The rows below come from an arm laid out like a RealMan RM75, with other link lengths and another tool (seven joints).
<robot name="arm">
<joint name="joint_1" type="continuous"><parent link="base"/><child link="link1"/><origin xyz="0 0 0.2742" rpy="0 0 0"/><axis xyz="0 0 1"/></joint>
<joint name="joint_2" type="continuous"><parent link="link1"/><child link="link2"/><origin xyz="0 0 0" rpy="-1.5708 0 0"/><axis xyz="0 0 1"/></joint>
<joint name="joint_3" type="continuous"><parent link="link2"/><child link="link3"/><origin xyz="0 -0.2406 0" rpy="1.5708 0 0"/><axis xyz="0 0 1"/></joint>
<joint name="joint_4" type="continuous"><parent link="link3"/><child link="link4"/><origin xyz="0 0 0" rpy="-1.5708 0 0"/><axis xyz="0 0 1"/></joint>
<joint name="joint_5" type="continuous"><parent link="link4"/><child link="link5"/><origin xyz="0 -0.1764 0" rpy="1.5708 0 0"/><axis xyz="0 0 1"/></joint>
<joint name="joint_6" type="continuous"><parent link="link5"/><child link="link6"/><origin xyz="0 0 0" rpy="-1.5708 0 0"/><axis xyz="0 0 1"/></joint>
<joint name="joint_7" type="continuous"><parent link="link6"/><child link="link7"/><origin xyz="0 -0.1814 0" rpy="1.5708 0 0"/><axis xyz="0 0 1"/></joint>
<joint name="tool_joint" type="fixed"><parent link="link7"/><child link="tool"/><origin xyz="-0.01 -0.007 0.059" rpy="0.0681 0 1.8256"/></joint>
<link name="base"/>
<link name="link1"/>
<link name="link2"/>
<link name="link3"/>
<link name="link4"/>
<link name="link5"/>
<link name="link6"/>
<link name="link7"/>
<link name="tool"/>
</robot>
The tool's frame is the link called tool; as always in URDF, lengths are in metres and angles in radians. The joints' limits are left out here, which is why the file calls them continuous.
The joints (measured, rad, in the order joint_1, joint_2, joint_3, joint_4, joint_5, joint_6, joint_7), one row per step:
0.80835, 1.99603, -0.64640, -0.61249, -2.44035, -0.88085, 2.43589
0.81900, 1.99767, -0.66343, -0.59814, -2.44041, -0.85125, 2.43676
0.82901, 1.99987, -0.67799, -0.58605, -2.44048, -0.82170, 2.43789
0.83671, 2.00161, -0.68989, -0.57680, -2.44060, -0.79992, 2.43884
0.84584, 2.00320, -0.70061, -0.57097, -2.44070, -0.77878, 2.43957
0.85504, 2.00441, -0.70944, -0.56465, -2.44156, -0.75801, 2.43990
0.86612, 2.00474, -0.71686, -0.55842, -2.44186, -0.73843, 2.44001
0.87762, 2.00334, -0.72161, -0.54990, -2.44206, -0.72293, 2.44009
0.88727, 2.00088, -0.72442, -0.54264, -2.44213, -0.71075, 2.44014
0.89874, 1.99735, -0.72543, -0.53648, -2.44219, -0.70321, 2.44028
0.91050, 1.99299, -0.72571, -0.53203, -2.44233, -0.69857, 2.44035
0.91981, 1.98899, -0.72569, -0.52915, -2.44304, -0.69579, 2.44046
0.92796, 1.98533, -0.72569, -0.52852, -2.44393, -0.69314, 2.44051
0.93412, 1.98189, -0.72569, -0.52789, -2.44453, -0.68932, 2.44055
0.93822, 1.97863, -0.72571, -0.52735, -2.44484, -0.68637, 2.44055
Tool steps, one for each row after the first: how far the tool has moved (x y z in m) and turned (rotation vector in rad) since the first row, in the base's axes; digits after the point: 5 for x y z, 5 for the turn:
-0.00190, 0.00349, -0.00208, 0.00471, -0.01572, 0.00582
-0.00382, 0.00715, -0.00341, 0.01247, -0.03019, 0.01129
-0.00545, 0.00975, -0.00464, 0.01727, -0.04150, 0.01604
-0.00833, 0.01332, -0.00472, 0.02504, -0.05312, 0.02402
-0.01102, 0.01683, -0.00452, 0.03328, -0.06440, 0.03141
-0.01471, 0.02090, -0.00381, 0.04234, -0.07448, 0.04045
-0.01818, 0.02449, -0.00320, 0.04886, -0.08169, 0.04780
-0.02093, 0.02764, -0.00200, 0.05521, -0.08739, 0.05345
-0.02487, 0.03105, -0.00051, 0.06010, -0.09106, 0.06104
-0.02931, 0.03459, 0.00148, 0.06467, -0.09427, 0.06984
-0.03285, 0.03744, 0.00342, 0.06835, -0.09733, 0.07714
-0.03625, 0.04028, 0.00580, 0.07329, -0.10092, 0.08465
-0.03864, 0.04277, 0.00830, 0.07918, -0.10454, 0.09007
-0.04008, 0.04463, 0.01055, 0.08417, -0.10759, 0.09358

